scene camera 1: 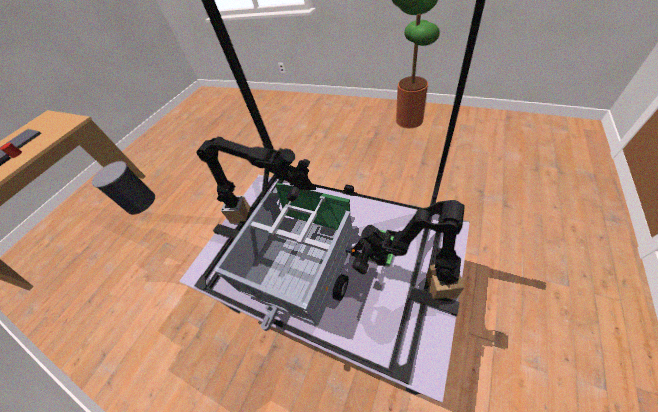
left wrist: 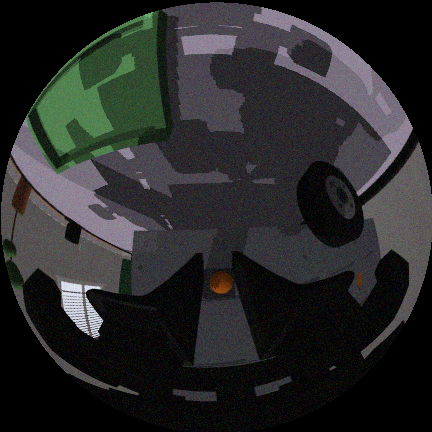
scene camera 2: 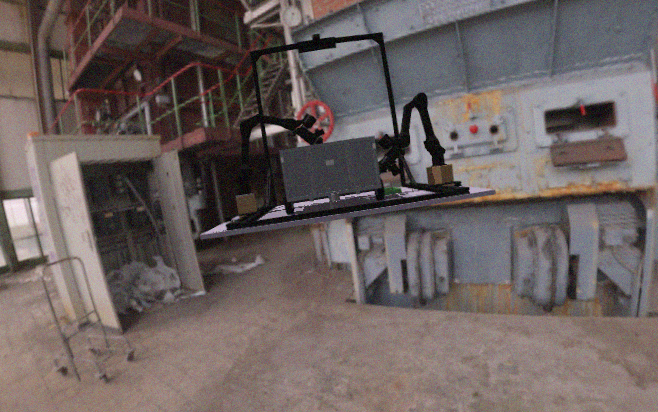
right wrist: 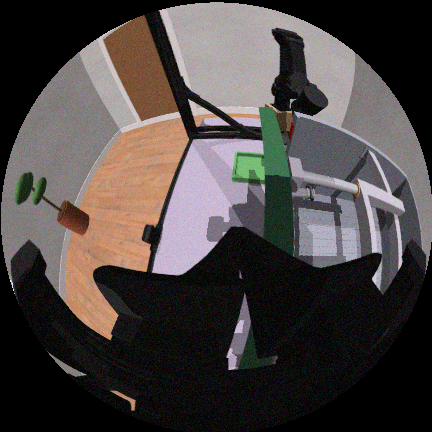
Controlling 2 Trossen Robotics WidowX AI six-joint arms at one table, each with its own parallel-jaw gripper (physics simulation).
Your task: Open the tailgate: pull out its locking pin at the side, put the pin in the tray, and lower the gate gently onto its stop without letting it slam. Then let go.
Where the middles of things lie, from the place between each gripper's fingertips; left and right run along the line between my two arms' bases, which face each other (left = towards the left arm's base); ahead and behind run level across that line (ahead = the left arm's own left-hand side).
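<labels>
My right gripper is 14 cm above the grey truck bed (scene camera 1: 293, 266), and I see it 27 cm short of the bed.
As for my left hand, it is 50 mm below the grey truck bed, 130 mm short of it and 210 mm to the left of it. Going by its middle, the grey truck bed is nearer to my left hand than to my right gripper.
</labels>
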